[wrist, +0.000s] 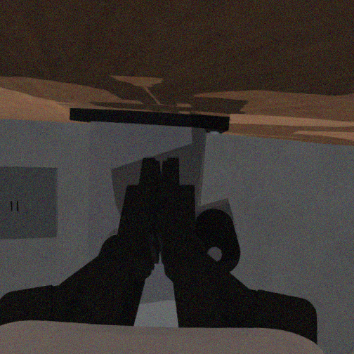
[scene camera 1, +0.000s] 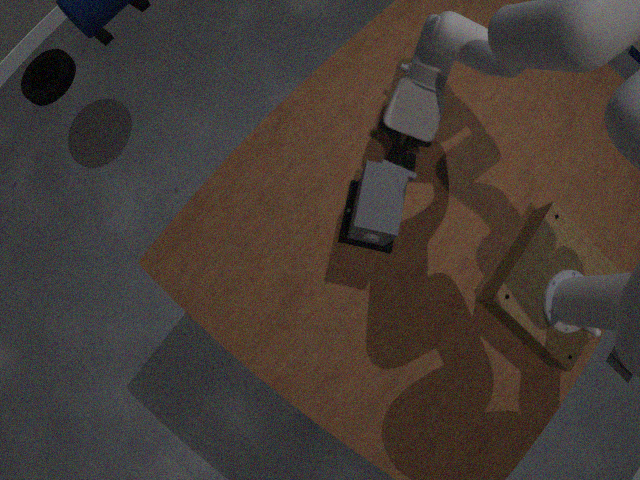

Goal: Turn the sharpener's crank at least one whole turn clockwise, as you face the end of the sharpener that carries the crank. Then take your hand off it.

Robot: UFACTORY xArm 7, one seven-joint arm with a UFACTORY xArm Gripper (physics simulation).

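Frame: origin at the arm's base, x ahead, y left, z up, level; metres.
Seen in the pictures: gripper, fingertip midpoint: (scene camera 1: 392, 165); arm's base, link origin: (scene camera 1: 567, 301).
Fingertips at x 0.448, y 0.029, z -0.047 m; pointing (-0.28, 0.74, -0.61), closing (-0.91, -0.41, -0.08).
Offsets run from my fingertips to a thing's top centre. "spot": to the spot under its first point. Level surfaces: height alone.
The sharpener @(spot: 0.030 m back, 0.098 m left, 0.093 m up) (scene camera 1: 381, 198) (wrist: 125, 140) is a grey block on a black base @(spot: 0.000 m ahead, 0.138 m left, 0.027 m down) (scene camera 1: 345, 219) (wrist: 150, 118), standing upright on the table. Its crank end faces my gripper. A small light stub, apparently the crank's handle @(spot: 0.043 m back, 0.005 m left, 0.037 m up) (scene camera 1: 412, 175), sticks out at that end's right corner. In the wrist view the crank (wrist: 227, 232) is a dark rounded piece with a light round spot, right of my fingers and partly hidden behind them. My gripper (scene camera 1: 404, 156) (wrist: 162, 178) is shut with nothing between its fingers. Its tips are in front of the crank end; whether they touch the crank is unclear.
The brown table @(0.035 m down) (scene camera 1: 232, 217) (wrist: 30, 102) bears the sharpener near its left edge. A wooden block (scene camera 1: 522, 310) with dark holes lies under the arm's base at the right. Shadows of the arm cross the table. A blue object (scene camera 1: 93, 12) and a dark disc (scene camera 1: 48, 76) are beyond the table.
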